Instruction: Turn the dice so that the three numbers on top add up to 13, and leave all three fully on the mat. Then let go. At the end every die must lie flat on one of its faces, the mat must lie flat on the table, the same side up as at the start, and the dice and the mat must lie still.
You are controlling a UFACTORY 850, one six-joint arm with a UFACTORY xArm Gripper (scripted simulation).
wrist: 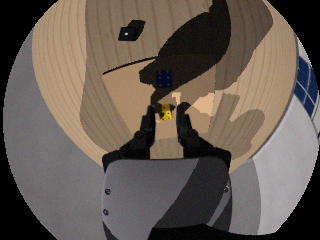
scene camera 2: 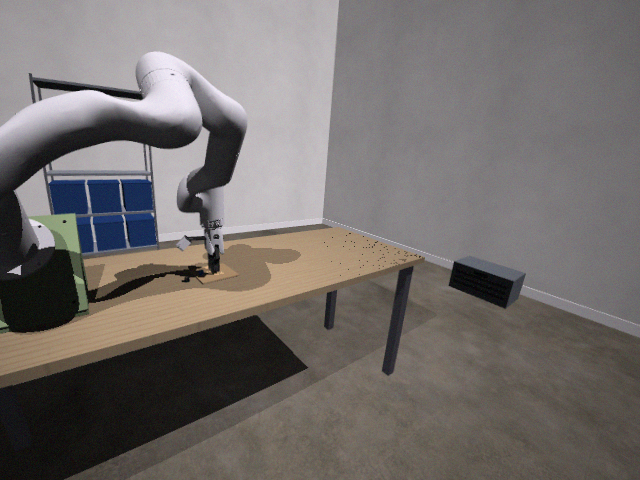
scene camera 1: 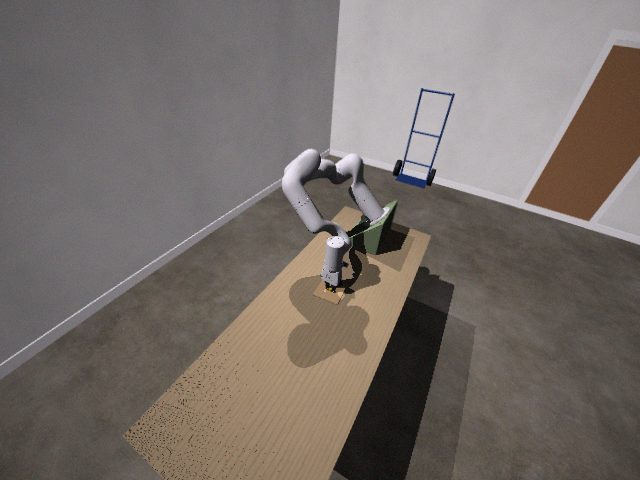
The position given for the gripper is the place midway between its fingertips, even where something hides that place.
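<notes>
A tan mat [wrist: 132, 88] is visible in the scene. The gripper [wrist: 165, 113] shows in the wrist view, and scene camera 2 shows the gripper [scene camera 2: 214, 270] too.
</notes>
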